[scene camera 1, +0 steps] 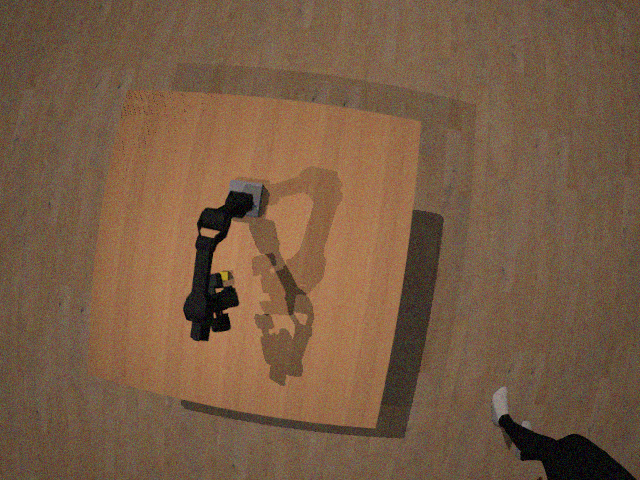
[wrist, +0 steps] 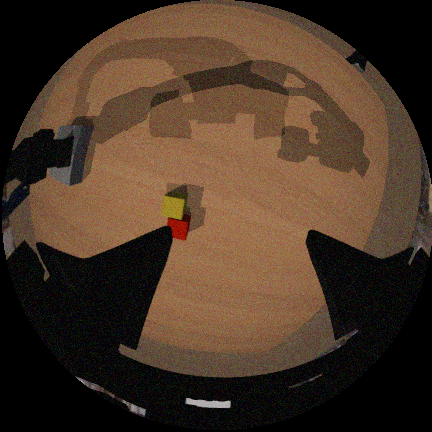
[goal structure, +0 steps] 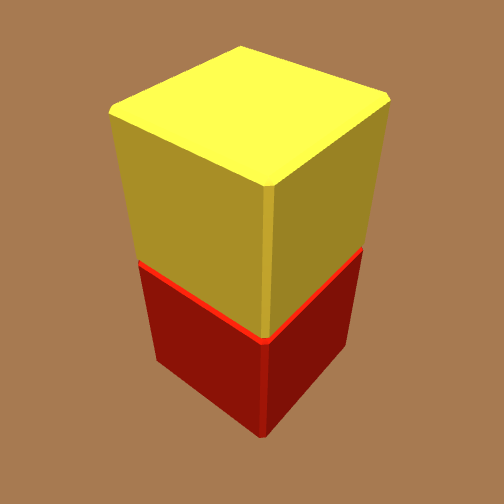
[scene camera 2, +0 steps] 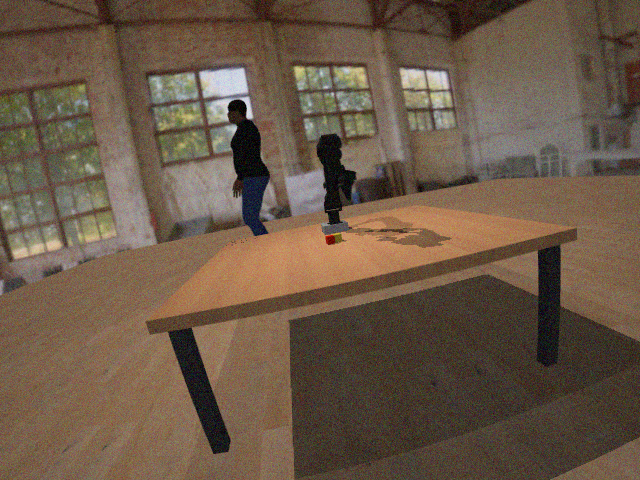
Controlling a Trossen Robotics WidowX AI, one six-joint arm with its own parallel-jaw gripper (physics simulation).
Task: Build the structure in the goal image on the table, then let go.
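Where they show: gripper, fingertip midpoint: [wrist: 243,235] [scene camera 2: 344,201]; arm's base, origin of the base link: [scene camera 1: 243,202] [wrist: 64,152] [scene camera 2: 334,223].
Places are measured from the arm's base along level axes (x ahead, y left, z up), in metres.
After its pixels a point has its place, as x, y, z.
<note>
A yellow cube [scene camera 1: 224,275] {0.270, -0.090, -0.010} [scene camera 2: 338,238] {0.289, -0.093, -0.028} [wrist: 173,207] {0.275, -0.093, -0.010} and a red cube [scene camera 2: 330,239] {0.297, -0.132, -0.022} [wrist: 179,228] {0.286, -0.126, -0.010} lie side by side on the table [scene camera 1: 336,372] {0.684, 0.318, -0.043} [scene camera 2: 268,281] {0.619, -0.450, -0.043} [wrist: 240,310] {0.447, -0.367, -0.043}, seemingly touching. The red cube is hidden under the arm in scene camera 1, and its near corner is by the left fingertip in the wrist view. My gripper [scene camera 1: 223,311] {0.347, -0.061, 0.126} [wrist: 243,235] {0.347, -0.061, 0.126} is open and empty, above the table, with its fingers wide apart. Both cubes lie toward the left finger in the wrist view, outside the middle of the gap. In scene camera 2 the fingers cannot be made out clearly.
The grey arm base [scene camera 1: 256,206] {0.017, 0.049, -0.001} [scene camera 2: 334,227] {0.042, -0.020, -0.015} [wrist: 77,155] {0.044, -0.012, -0.014} stands on the table behind the cubes as seen from scene camera 2. The arm's shadow falls across the tabletop. A person in black [scene camera 2: 247,149] stands beyond the table; part of a person [scene camera 1: 573,449] shows at lower right.
</note>
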